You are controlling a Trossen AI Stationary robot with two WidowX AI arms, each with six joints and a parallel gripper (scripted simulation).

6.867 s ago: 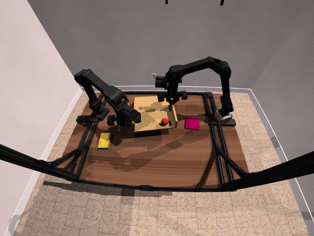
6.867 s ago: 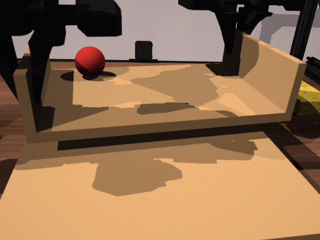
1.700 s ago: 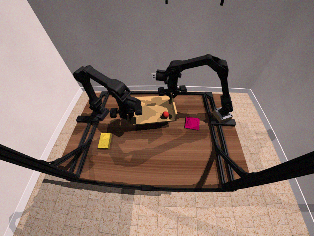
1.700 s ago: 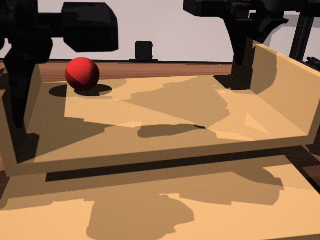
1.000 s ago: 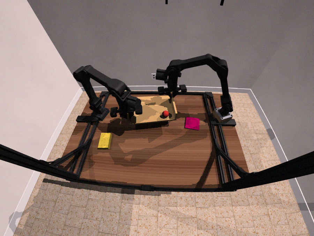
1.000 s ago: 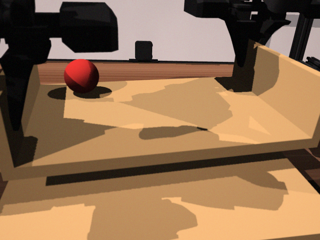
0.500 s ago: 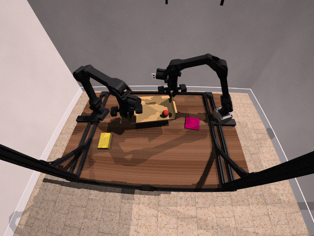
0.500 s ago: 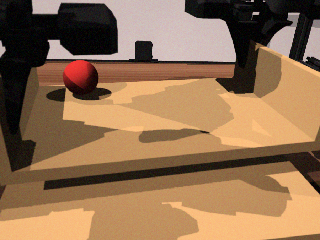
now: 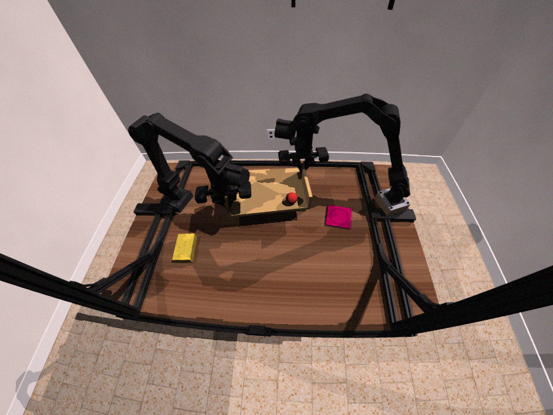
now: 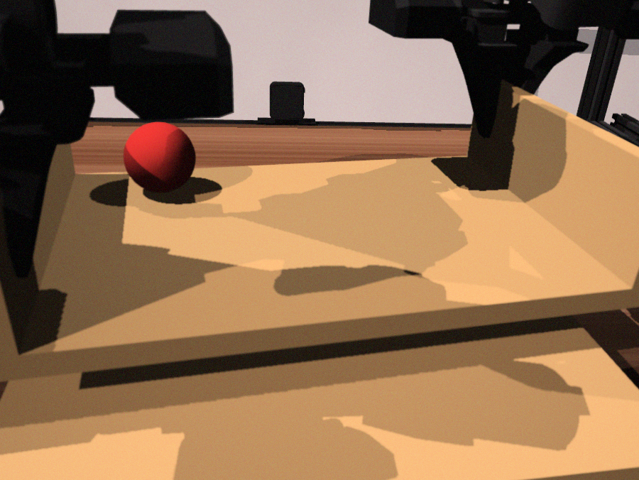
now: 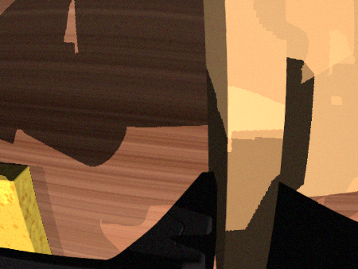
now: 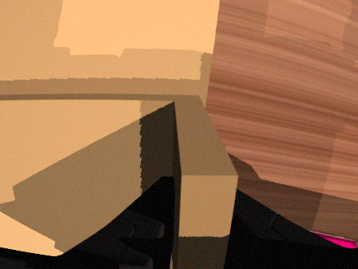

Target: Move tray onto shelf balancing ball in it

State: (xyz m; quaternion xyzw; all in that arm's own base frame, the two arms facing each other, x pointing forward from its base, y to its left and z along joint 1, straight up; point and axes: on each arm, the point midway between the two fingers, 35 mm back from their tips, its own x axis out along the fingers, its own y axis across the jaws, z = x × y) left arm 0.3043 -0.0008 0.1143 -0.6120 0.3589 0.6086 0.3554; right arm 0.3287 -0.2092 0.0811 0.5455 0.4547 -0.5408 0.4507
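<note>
The red ball is 14 cm behind my right hand, 4 cm to the left of it and 4 cm below it. Round my right hand: tan tray (9 cm behind, 13 cm to the left, 5 cm below); then yellow sponge (32 cm behind, 44 cm to the left, 13 cm below); then magenta square object (14 cm behind, 16 cm to the right, 14 cm below).
</note>
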